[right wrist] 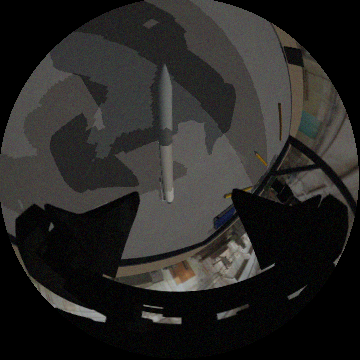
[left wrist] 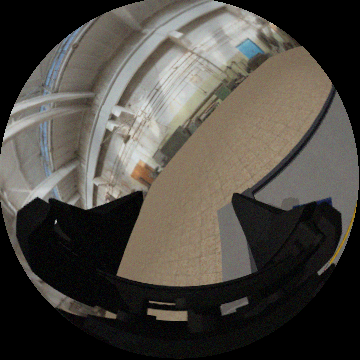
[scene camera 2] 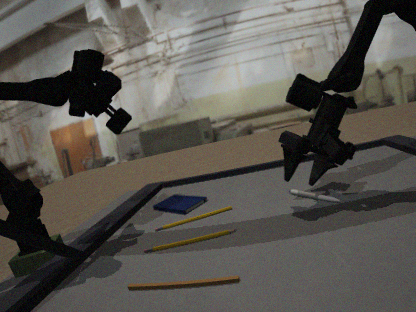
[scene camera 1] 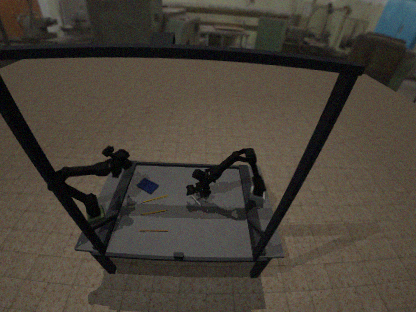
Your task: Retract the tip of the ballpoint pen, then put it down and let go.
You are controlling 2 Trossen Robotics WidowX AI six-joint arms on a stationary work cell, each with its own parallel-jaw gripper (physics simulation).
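Pixels of known places: left gripper, between the fingertips: (left wrist: pixel 188 196) (scene camera 2: pixel 108 108); right gripper, between the fingertips: (right wrist: pixel 186 195) (scene camera 2: pixel 299 183); left arm's base, origin of its link: (right wrist: pixel 273 182) (scene camera 1: pixel 94 213); right arm's base, origin of its link: (scene camera 1: pixel 257 192).
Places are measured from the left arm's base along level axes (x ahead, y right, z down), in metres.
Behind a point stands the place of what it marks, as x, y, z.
A white ballpoint pen (scene camera 1: pixel 195 200) {0.626, 0.185, 0.031} (scene camera 2: pixel 315 195) {0.628, 0.182, 0.030} (right wrist: pixel 166 135) {0.634, 0.186, 0.029} lies on the grey table (scene camera 1: pixel 200 240) {0.516, 0.451, 0.040}. In the right wrist view its pointed end is at the top and its clip end reaches down to the level of the fingertips; whether the writing tip is out is too small to tell. My right gripper (scene camera 2: pixel 300 182) {0.620, 0.140, 0.006} (right wrist: pixel 186 195) {0.620, 0.140, 0.006} is open and empty, pointing down above the table near the pen's clip end. My left gripper (scene camera 2: pixel 119 121) (left wrist: pixel 188 196) {0.260, -0.177, -0.282} is open and empty, raised high at the left of both scene views, far from the pen.
A blue notebook (scene camera 1: pixel 148 186) {0.382, -0.081, 0.028} (scene camera 2: pixel 180 203) {0.381, -0.076, 0.028} (right wrist: pixel 225 218) {0.374, -0.101, 0.028} lies left of the pen in the scene views. Two yellow pencils (scene camera 2: pixel 195 218) {0.387, 0.043, 0.035} (scene camera 2: pixel 192 240) {0.350, 0.144, 0.035} and an orange stick (scene camera 1: pixel 153 231) {0.295, 0.262, 0.033} (scene camera 2: pixel 184 283) {0.301, 0.267, 0.033} lie nearer the front. Dark frame posts stand at the table's sides.
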